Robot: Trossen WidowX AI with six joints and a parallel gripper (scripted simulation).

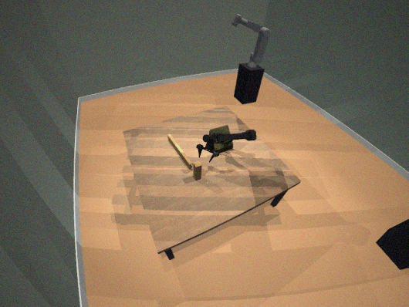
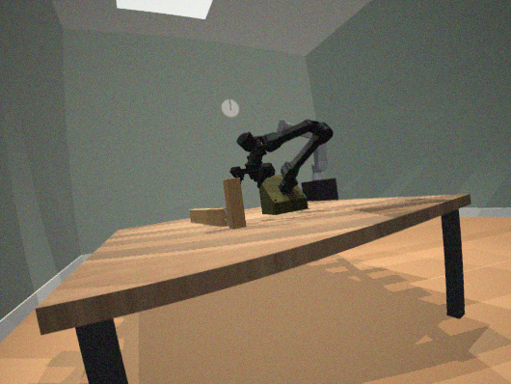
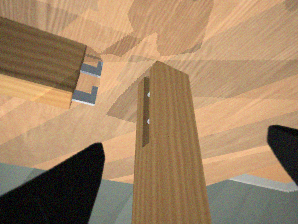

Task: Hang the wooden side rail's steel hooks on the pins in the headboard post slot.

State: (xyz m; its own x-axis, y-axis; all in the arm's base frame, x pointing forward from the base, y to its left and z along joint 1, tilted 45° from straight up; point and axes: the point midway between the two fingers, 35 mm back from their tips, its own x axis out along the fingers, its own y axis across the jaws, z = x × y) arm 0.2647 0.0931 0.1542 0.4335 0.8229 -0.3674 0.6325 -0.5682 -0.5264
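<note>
The headboard post is 8 cm ahead of my gripper tip, 5 cm to the left of it and 5 cm below it.
</note>
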